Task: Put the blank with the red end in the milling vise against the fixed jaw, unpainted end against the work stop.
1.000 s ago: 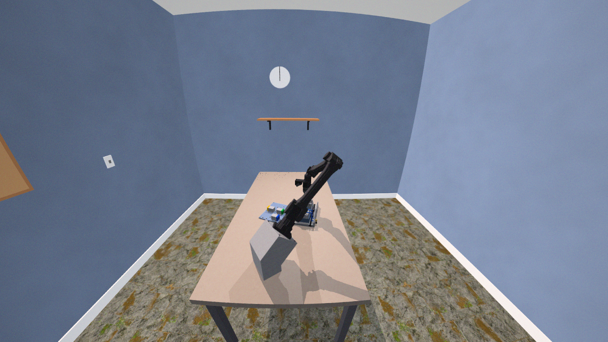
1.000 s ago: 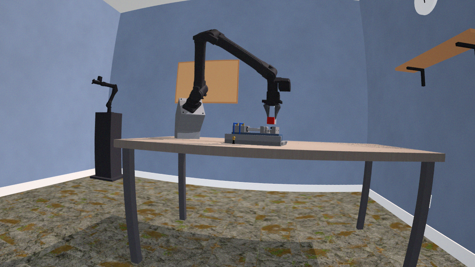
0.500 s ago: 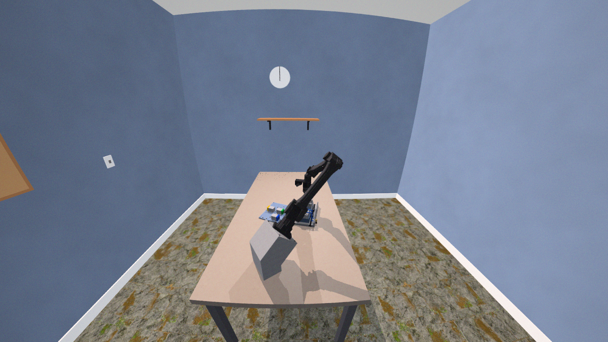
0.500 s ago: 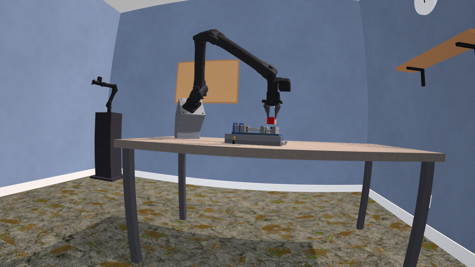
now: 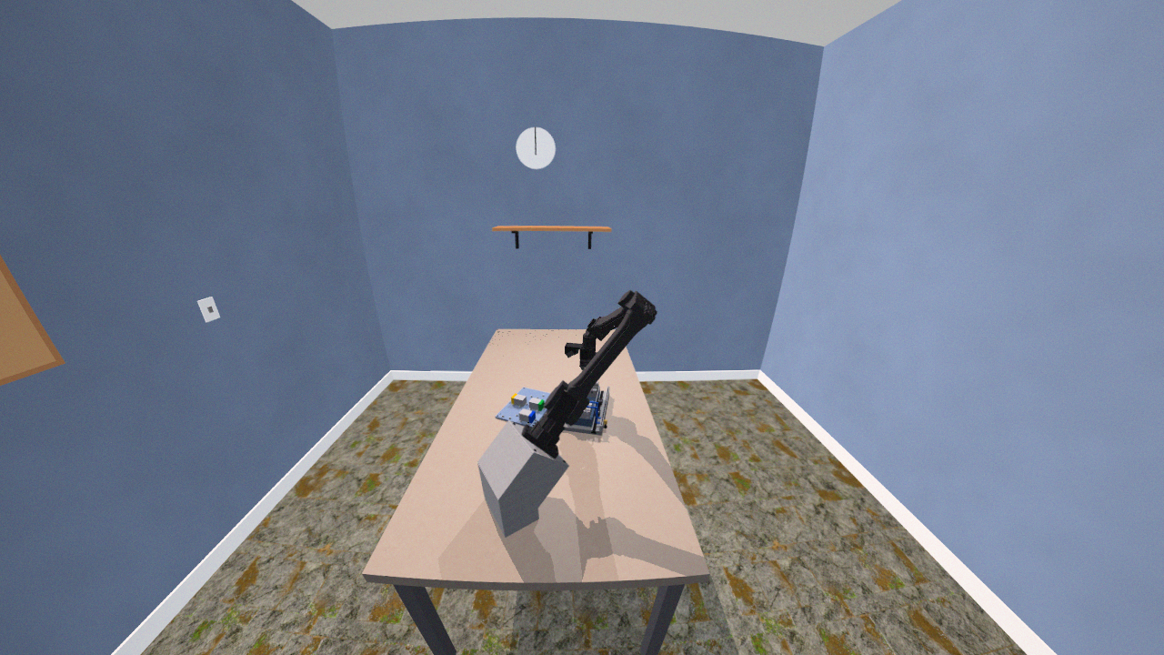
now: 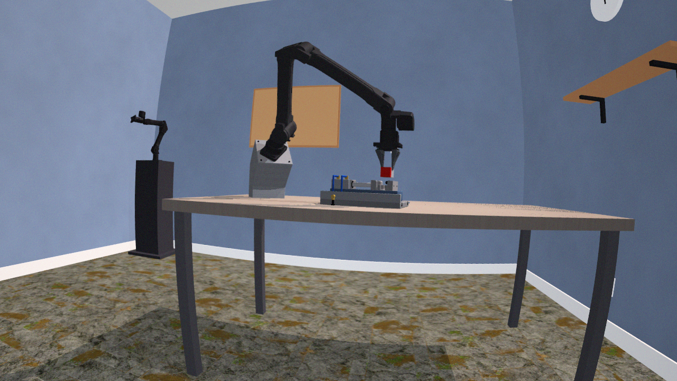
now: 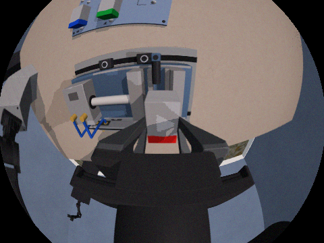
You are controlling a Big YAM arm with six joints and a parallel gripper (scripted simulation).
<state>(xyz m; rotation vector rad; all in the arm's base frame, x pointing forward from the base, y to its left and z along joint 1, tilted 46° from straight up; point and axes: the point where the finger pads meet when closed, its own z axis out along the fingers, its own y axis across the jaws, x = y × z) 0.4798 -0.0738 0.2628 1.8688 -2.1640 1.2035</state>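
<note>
Now: the work stop 60 mm below my hand, 50 mm to the left of it and 10 mm ahead of it. Also, from my hand: green-ended blank 240 mm to the left, 120 mm below, 40 mm behind; then blue plate 280 mm to the left, 140 mm below, 20 mm behind; then vise 110 mm below, 70 mm behind, 30 mm to the left.
</note>
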